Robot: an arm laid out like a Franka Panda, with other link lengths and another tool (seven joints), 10 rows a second.
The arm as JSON. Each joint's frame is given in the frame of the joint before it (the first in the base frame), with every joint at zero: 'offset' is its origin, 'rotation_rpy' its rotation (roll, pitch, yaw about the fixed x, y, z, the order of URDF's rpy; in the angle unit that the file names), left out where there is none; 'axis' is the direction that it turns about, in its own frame. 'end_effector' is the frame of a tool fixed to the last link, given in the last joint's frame.
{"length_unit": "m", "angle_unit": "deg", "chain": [
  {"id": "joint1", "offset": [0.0, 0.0, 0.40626], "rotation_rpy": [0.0, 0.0, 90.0], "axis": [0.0, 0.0, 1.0]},
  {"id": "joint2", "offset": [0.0, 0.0, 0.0], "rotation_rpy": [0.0, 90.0, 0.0], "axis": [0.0, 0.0, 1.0]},
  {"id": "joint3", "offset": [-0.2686, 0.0, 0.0], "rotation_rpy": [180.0, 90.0, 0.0], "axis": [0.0, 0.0, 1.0]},
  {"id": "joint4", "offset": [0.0, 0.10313, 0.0], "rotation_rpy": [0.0, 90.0, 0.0], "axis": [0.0, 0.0, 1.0]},
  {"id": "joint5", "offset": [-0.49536, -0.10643, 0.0], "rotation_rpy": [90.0, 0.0, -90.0], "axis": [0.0, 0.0, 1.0]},
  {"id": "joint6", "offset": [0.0, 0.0, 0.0], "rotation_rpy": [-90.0, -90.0, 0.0], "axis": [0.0, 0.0, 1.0]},
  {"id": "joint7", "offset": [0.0, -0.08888, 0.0], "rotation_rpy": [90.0, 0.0, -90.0], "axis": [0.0, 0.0, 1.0]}
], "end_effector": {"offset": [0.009, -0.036, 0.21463], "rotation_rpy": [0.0, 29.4, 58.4]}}
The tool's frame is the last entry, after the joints.
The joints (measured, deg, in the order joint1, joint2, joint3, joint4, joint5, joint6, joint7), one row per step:
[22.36, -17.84, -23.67, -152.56, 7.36, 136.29, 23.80]
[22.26, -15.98, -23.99, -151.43, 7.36, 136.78, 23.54]
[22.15, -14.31, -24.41, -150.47, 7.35, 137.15, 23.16]
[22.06, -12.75, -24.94, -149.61, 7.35, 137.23, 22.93]
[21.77, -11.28, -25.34, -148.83, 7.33, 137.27, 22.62]
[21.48, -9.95, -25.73, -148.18, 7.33, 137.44, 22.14]
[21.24, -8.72, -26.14, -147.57, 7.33, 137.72, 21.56]
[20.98, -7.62, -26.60, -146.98, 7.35, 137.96, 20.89]
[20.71, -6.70, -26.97, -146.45, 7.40, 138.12, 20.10]
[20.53, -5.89, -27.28, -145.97, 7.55, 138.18, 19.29]
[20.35, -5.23, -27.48, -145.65, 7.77, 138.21, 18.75]
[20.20, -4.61, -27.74, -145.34, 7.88, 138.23, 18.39]
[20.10, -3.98, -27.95, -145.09, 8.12, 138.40, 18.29]
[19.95, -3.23, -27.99, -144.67, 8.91, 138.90, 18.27]
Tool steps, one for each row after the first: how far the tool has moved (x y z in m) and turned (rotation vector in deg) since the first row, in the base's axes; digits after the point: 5 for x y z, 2 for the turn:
[0.00561, -0.00780, -0.00644, -0.68, 0.10, -0.38]
[0.00976, -0.01613, -0.01305, -1.29, 0.30, -0.69]
[0.01227, -0.02494, -0.02021, -1.80, 0.82, -1.17]
[0.01409, -0.03446, -0.02725, -2.33, 1.35, -1.60]
[0.01547, -0.04367, -0.03389, -2.81, 1.72, -1.88]
[0.01704, -0.05254, -0.03976, -3.28, 1.91, -2.04]
[0.01858, -0.06187, -0.04466, -3.69, 2.04, -2.18]
[0.01983, -0.07003, -0.04847, -4.01, 2.11, -2.13]
[0.02069, -0.07633, -0.05177, -4.22, 2.22, -1.96]
[0.02073, -0.08118, -0.05505, -4.33, 2.41, -1.99]
[0.02075, -0.08641, -0.05814, -4.49, 2.62, -2.14]
[0.02094, -0.09078, -0.06152, -4.60, 2.80, -2.56]
[0.02384, -0.09443, -0.06374, -4.53, 2.59, -3.43]

